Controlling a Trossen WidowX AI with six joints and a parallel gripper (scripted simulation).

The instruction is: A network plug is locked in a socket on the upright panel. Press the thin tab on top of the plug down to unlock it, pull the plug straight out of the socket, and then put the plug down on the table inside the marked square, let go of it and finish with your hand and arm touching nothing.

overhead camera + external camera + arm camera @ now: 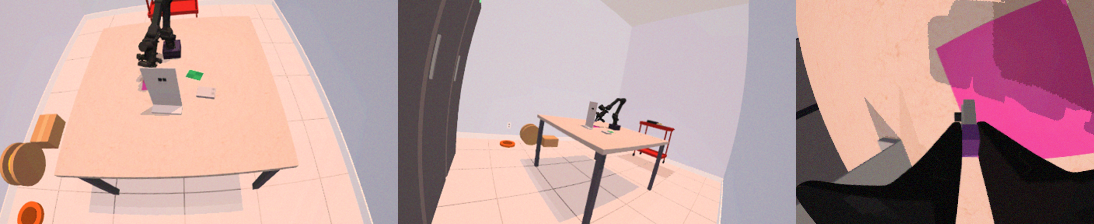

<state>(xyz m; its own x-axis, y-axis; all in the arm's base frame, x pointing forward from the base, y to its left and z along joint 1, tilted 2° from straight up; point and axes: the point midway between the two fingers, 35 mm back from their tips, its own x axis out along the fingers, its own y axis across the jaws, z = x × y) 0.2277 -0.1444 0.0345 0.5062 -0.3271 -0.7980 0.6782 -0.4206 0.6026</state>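
Right now my gripper tip is 1 cm past the marked square and 6 cm above it. The rest, counted from my gripper tip: green card 27 cm to the left, 6 cm below; then network plug right at my gripper tip; then upright panel 21 cm ahead, 9 cm to the left, 8 cm above.
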